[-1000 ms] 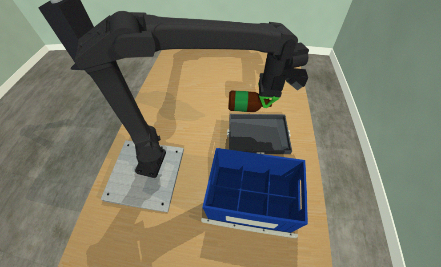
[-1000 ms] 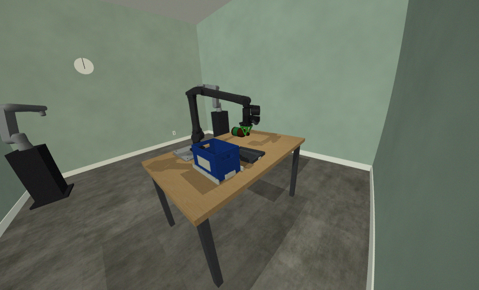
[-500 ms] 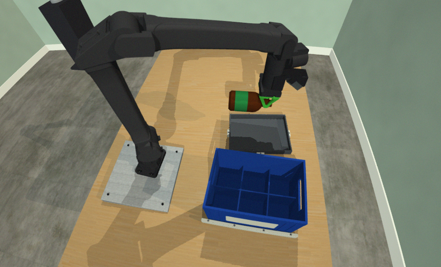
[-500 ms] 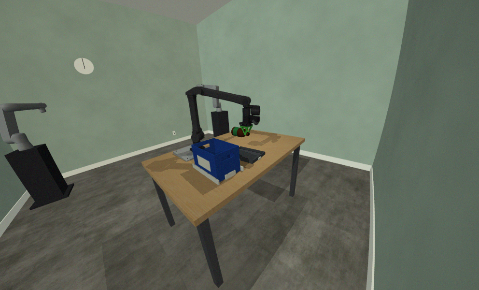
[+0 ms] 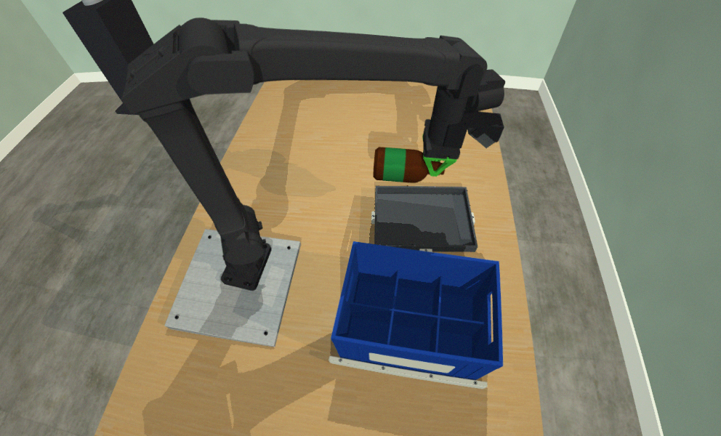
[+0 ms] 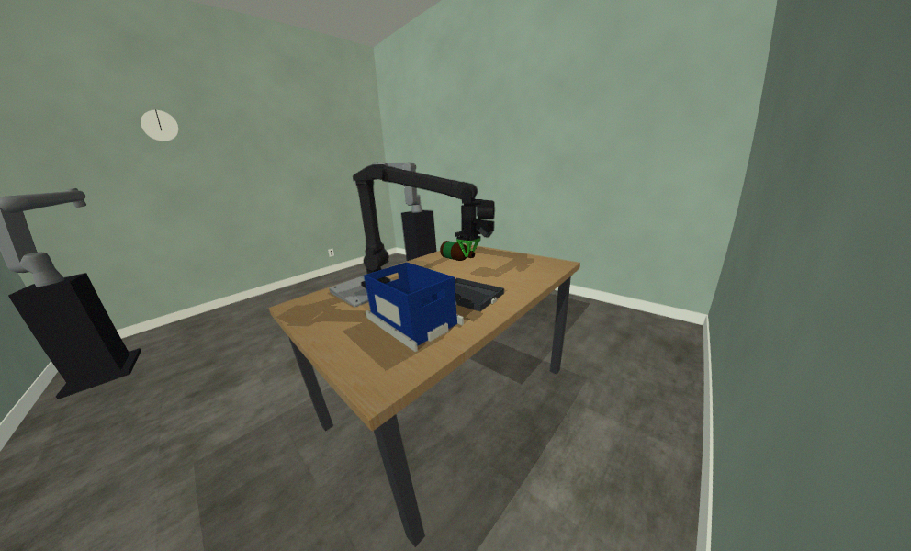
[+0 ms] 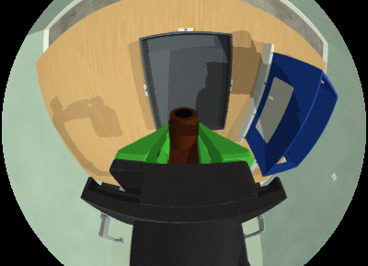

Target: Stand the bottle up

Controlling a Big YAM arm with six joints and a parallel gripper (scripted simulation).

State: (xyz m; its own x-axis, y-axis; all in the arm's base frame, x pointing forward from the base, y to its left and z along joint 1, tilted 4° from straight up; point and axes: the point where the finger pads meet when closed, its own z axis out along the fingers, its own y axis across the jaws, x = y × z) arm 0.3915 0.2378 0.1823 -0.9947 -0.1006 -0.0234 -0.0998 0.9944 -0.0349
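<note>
The brown bottle lies 50 mm behind my hand and 10 mm to the right of it. Also, from my hand: blue crate 300 mm to the right, 100 mm below; dark grey tray 170 mm below, 20 mm to the right.
</note>
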